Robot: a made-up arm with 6 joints. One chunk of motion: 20 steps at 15 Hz.
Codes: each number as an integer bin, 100 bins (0 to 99) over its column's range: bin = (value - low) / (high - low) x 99, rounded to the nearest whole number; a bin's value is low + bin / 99 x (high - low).
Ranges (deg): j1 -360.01..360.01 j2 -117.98..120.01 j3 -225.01..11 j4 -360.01..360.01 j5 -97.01..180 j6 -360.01..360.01
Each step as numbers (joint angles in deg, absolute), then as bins.
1 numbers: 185.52 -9.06 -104.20 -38.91 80.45 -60.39
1 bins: 75 45 51 44 63 41
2 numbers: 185.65 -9.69 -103.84 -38.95 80.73 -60.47
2 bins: 75 45 51 44 64 41
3 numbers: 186.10 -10.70 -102.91 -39.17 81.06 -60.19
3 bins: 75 45 51 44 64 41
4 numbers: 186.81 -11.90 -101.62 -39.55 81.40 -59.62
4 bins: 75 44 52 44 64 41
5 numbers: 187.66 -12.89 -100.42 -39.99 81.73 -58.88
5 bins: 75 44 52 44 64 41
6 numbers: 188.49 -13.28 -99.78 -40.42 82.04 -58.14
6 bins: 75 44 53 44 64 42
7 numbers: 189.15 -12.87 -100.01 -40.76 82.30 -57.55
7 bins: 76 44 52 44 64 42
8 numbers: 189.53 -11.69 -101.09 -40.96 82.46 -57.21
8 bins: 76 44 52 44 64 42
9 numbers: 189.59 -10.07 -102.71 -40.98 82.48 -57.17
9 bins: 76 45 51 44 64 42
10 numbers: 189.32 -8.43 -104.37 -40.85 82.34 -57.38
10 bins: 76 46 51 44 64 42
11 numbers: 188.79 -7.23 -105.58 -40.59 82.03 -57.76
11 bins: 75 46 50 44 64 42
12 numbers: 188.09 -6.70 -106.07 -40.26 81.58 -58.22
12 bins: 75 46 50 44 64 41
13 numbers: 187.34 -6.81 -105.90 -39.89 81.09 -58.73
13 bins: 75 46 50 44 64 41
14 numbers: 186.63 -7.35 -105.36 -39.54 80.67 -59.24
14 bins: 75 46 50 44 64 41
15 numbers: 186.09 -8.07 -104.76 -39.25 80.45 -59.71
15 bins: 75 46 50 44 63 41
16 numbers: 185.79 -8.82 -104.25 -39.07 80.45 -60.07
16 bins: 75 45 51 44 63 41
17 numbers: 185.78 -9.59 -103.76 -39.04 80.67 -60.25
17 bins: 75 45 51 44 64 41
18 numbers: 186.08 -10.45 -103.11 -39.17 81.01 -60.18
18 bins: 75 45 51 44 64 41
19 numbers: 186.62 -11.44 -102.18 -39.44 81.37 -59.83
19 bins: 75 44 52 44 64 41
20 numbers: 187.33 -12.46 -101.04 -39.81 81.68 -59.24
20 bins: 75 44 52 44 64 41
